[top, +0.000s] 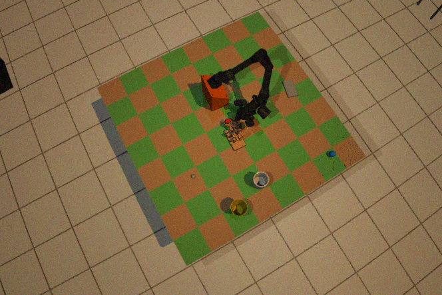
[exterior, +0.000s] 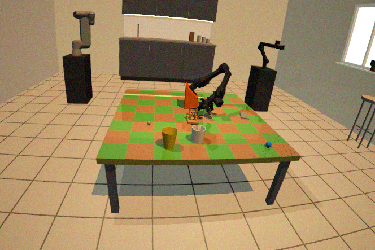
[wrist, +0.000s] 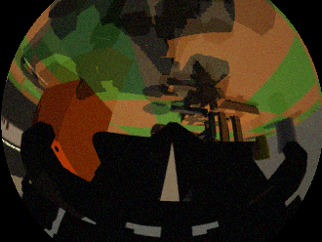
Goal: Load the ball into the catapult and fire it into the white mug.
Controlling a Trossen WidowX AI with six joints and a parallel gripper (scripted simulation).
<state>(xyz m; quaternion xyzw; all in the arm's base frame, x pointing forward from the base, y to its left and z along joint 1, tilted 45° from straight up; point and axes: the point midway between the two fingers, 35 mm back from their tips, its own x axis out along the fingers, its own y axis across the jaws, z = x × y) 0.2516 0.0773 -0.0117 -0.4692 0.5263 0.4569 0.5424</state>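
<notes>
Now: the red ball 4 cm to the right of my gripper tip, 2 cm behind it and 1 cm above it. Round my gripper tip: white mug 40 cm ahead, 7 cm to the right, 2 cm below; wooden catapult 5 cm ahead, 3 cm to the right; wooden block 16 cm to the left, 6 cm behind, 4 cm below.
</notes>
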